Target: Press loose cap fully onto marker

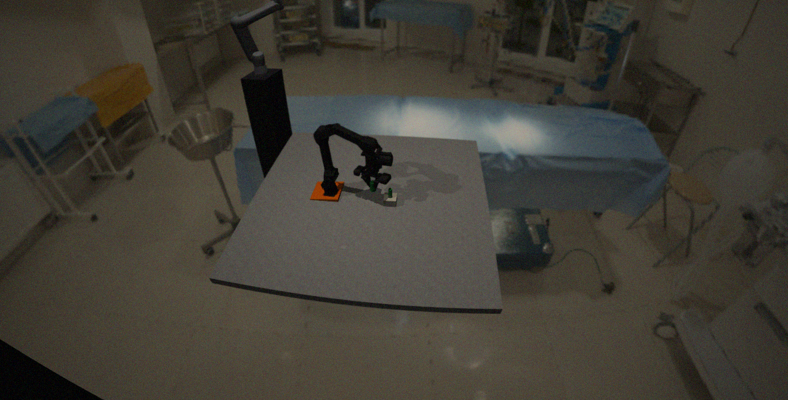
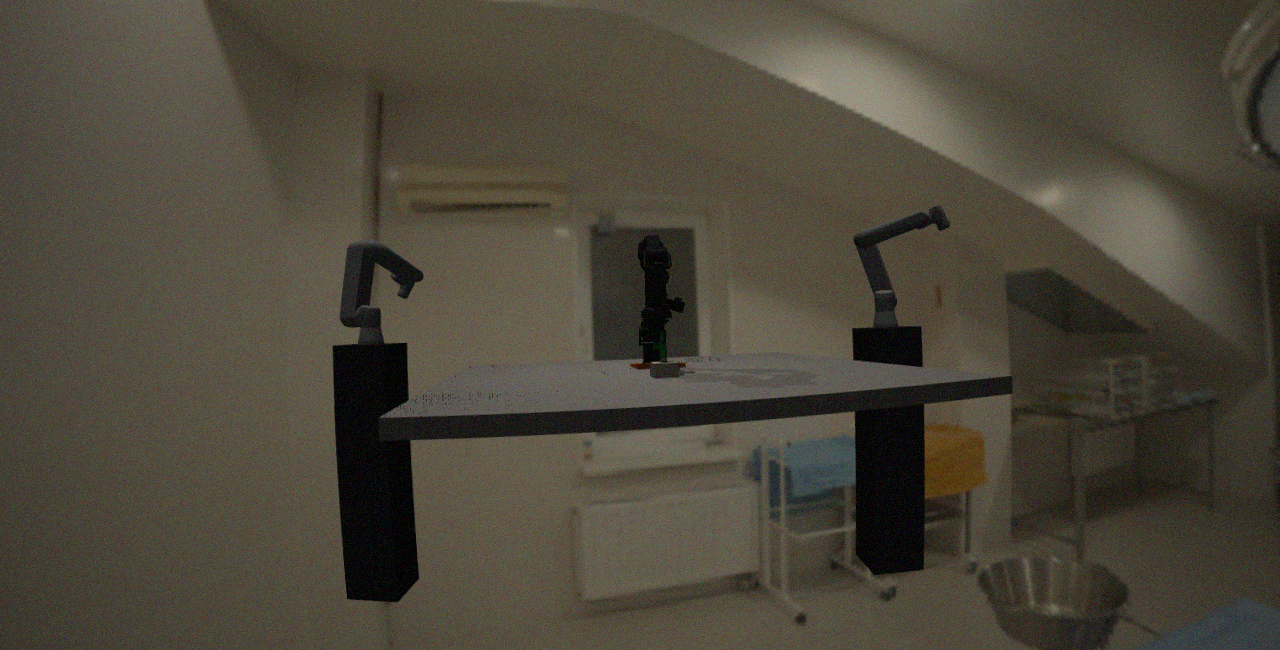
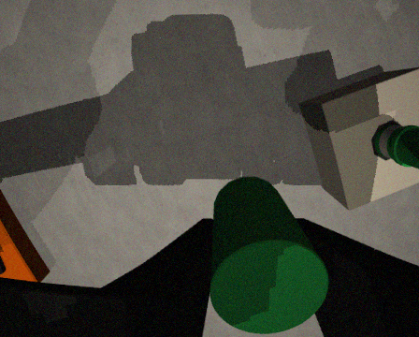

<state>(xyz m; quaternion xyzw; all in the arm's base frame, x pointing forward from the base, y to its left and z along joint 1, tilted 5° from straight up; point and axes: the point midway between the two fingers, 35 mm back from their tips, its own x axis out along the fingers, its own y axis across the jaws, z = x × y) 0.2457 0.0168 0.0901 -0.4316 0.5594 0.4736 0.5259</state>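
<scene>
Now: gripper tip 9 cm short of the holder block, 1 cm to the right of it and 7 cm above it. From my gripper tip the other things lie so: green cap: 1 cm above.
</scene>
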